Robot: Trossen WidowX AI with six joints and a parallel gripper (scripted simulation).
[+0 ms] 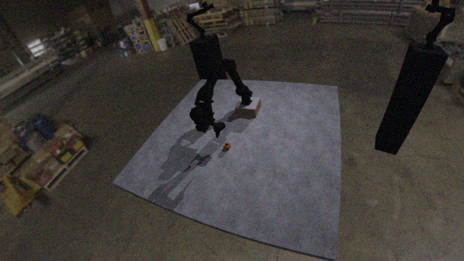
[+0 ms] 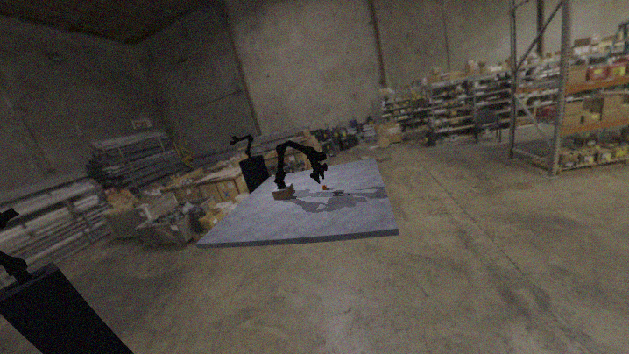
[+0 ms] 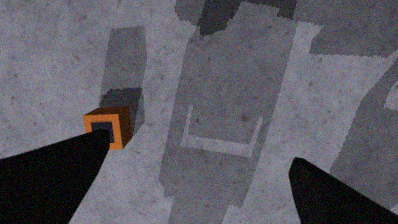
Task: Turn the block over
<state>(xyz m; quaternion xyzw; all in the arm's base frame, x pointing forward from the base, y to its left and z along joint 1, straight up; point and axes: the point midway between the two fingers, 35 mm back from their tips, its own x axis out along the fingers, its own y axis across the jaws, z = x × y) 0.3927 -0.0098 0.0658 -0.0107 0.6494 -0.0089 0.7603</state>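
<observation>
My gripper tip is 80 mm to the right of the orange block, 80 mm above it and 30 mm past it.
</observation>
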